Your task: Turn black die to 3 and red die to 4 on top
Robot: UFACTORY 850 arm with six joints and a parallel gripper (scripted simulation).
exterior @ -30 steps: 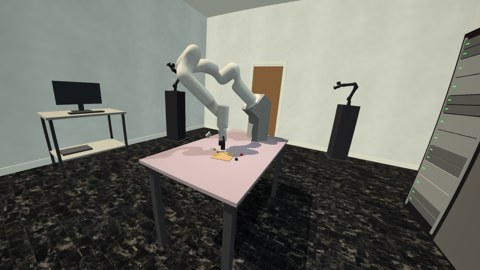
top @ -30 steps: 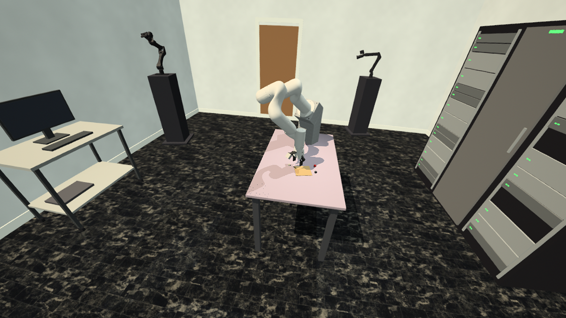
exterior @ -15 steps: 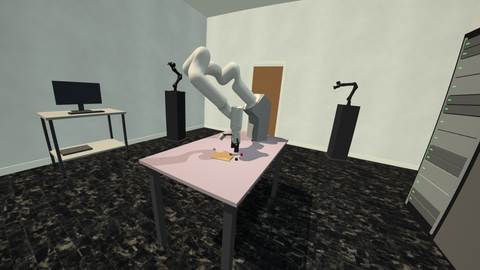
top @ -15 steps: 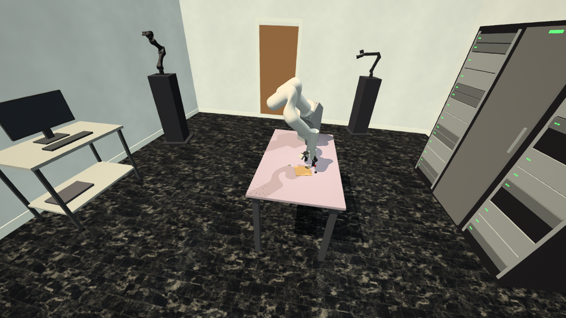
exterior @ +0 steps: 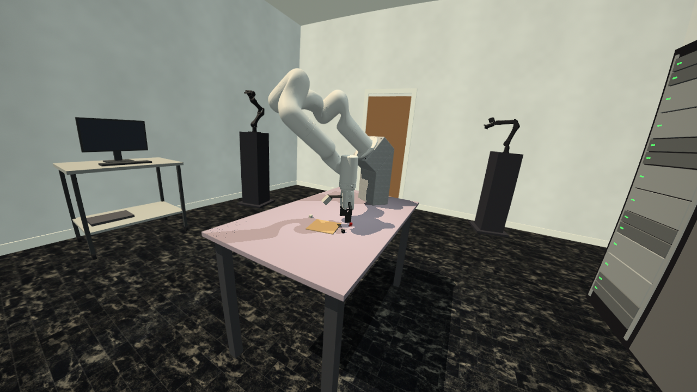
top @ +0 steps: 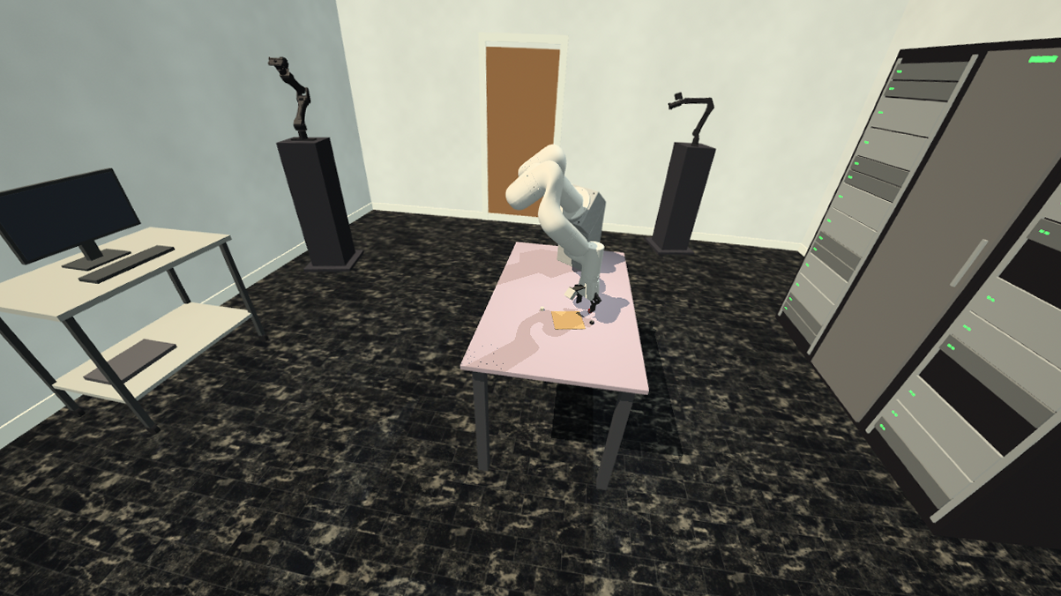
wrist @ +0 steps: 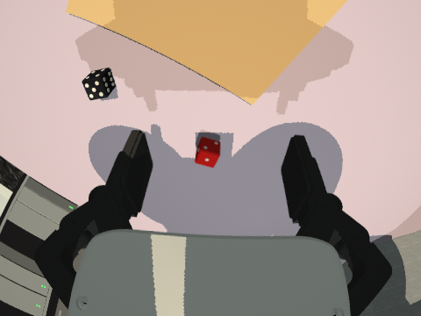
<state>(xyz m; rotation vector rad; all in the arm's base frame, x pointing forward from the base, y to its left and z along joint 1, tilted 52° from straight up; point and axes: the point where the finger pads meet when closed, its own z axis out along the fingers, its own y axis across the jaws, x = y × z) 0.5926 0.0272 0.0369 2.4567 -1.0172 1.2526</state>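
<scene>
Right now the red die is 40 mm below my hand, 30 mm to the left of it and 10 mm behind it. The rest, counted from my hand: mat 90 mm to the right, 60 mm ahead, 40 mm below; then white die 200 mm to the right, 40 mm below, 30 mm behind; then black die 90 mm ahead, 40 mm below, 20 mm to the left.
</scene>
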